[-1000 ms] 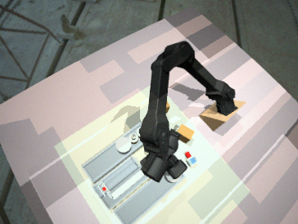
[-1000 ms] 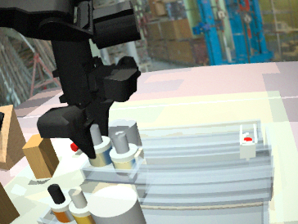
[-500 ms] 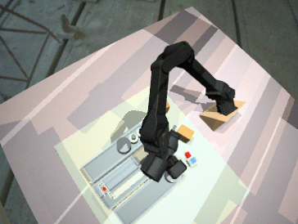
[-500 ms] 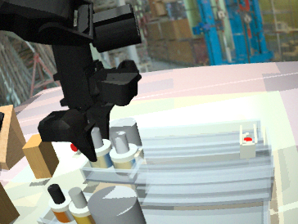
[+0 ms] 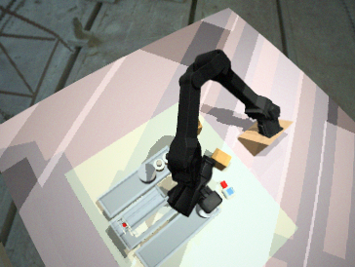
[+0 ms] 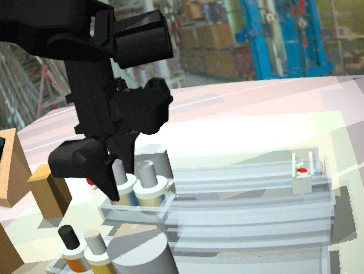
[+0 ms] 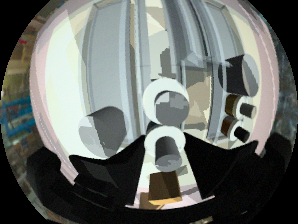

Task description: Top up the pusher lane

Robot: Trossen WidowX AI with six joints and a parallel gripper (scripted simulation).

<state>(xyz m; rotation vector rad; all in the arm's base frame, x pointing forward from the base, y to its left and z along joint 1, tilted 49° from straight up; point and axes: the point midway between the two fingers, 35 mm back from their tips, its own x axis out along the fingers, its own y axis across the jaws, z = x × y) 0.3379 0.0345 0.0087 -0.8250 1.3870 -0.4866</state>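
Now: gripper tip 15 cm short of the sprung lane and 2 cm above it. The rest, counted from my gripper tip: red mark: 23 cm ahead, 4 cm above.
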